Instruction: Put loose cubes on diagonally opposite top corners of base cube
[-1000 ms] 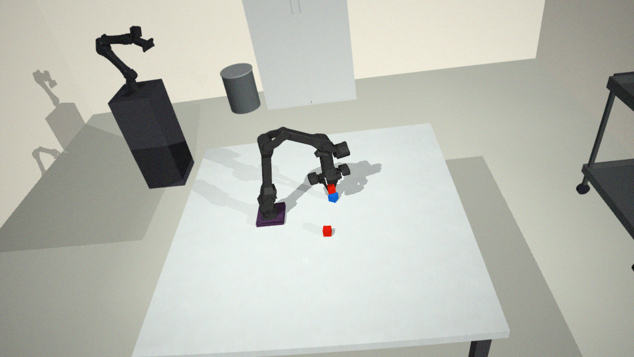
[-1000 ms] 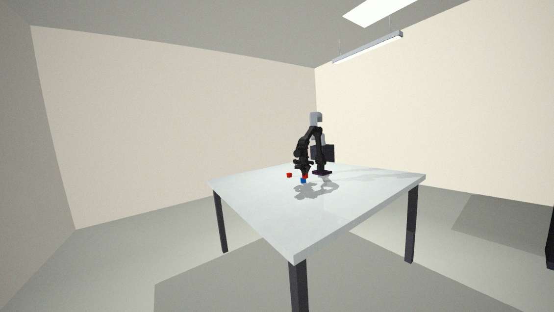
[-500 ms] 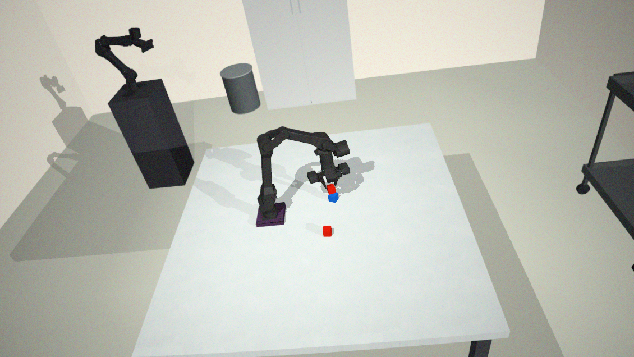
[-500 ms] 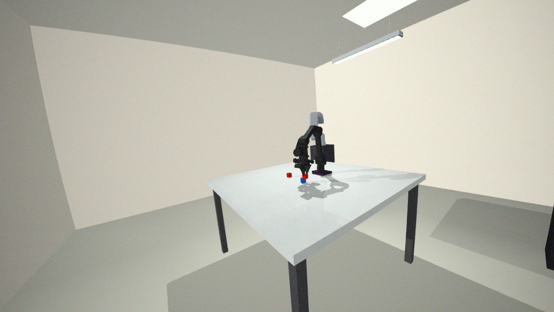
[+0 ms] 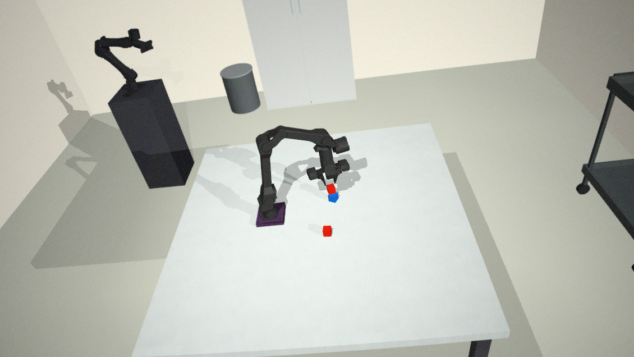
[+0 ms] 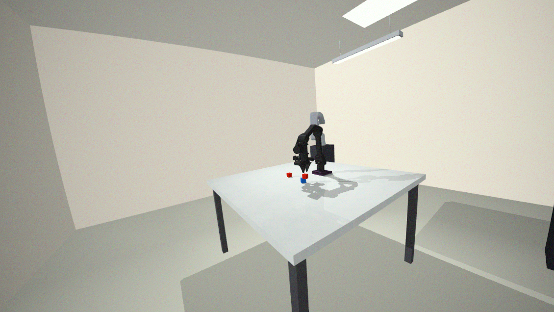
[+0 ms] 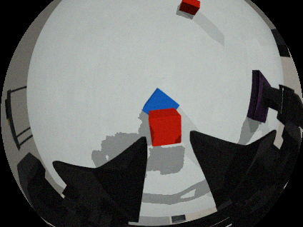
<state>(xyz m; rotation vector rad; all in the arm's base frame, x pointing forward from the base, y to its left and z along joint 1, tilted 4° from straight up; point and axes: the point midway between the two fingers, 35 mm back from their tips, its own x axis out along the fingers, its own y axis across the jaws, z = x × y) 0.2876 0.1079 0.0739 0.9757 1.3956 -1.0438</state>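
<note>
My gripper tip is 30 mm above the red cube. From my gripper tip the other things lie so: blue cube: 60 mm below, 20 mm to the right, 10 mm ahead.
</note>
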